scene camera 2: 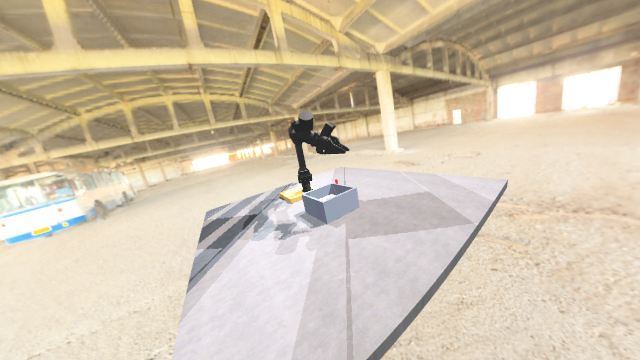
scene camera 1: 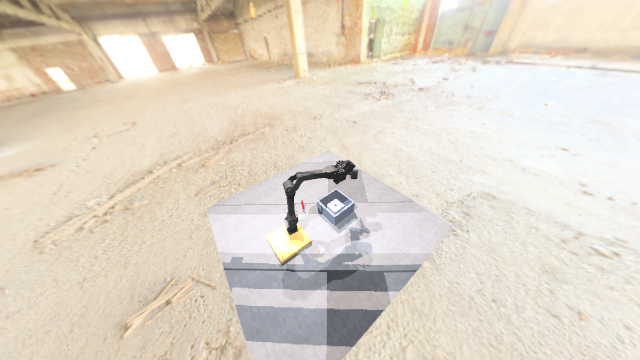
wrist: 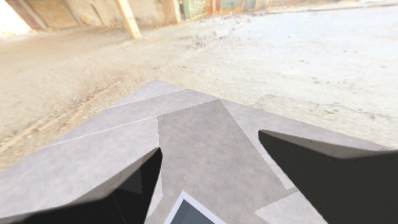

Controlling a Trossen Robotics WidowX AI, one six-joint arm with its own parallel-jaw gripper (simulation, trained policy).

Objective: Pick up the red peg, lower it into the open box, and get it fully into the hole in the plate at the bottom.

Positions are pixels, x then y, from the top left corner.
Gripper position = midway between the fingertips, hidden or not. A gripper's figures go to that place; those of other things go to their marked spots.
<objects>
My gripper (scene camera 2: 347, 151) is 68 cm from the lens. A grey-blue box (scene camera 2: 346, 200) is 74 cm from the lens.
</objects>
